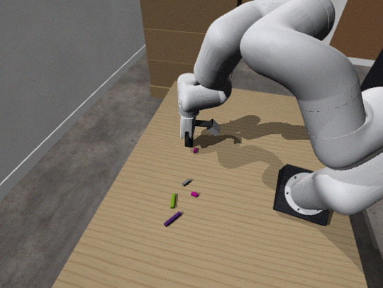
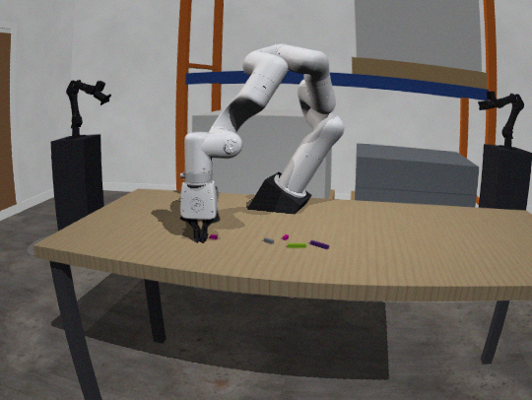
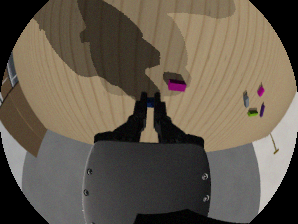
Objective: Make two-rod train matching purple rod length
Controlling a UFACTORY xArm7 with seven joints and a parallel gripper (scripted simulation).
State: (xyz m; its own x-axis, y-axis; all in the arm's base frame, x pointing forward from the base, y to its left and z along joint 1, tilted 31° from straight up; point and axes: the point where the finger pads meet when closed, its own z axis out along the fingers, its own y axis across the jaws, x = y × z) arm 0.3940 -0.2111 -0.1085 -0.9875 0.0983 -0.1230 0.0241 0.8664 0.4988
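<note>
My hand is 1 cm past the grey rod, 19 cm to the right of it and 2 cm above it. From my hand the other things lie so: blue rod: 2 cm below; then lime rod: 2 cm ahead, 27 cm to the left, 2 cm below; then purple rod: 1 cm ahead, 33 cm to the left, 2 cm below.
</note>
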